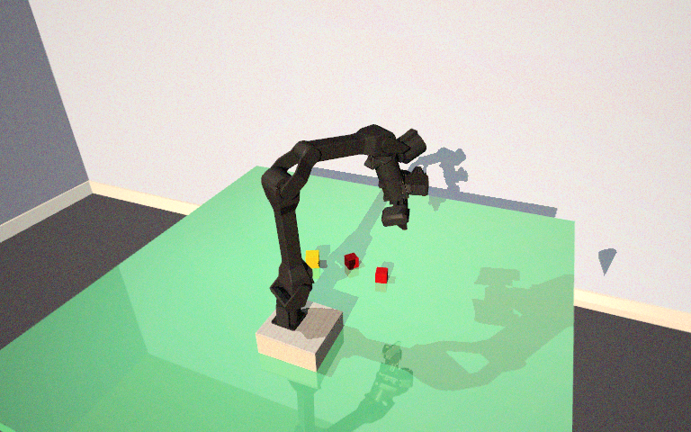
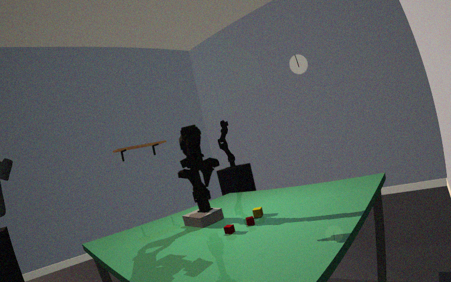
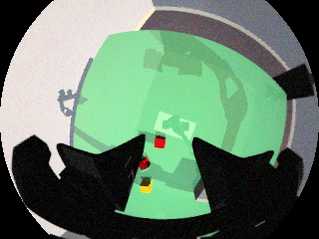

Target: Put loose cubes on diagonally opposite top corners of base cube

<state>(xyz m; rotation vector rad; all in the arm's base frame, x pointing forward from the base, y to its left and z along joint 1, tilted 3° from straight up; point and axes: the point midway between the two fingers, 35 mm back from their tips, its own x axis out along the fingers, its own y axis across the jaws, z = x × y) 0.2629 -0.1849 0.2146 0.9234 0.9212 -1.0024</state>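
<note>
Right now my gripper tip is 29 cm to the right of the yellow base cube, 21 cm above it and 1 cm short of it.
</note>
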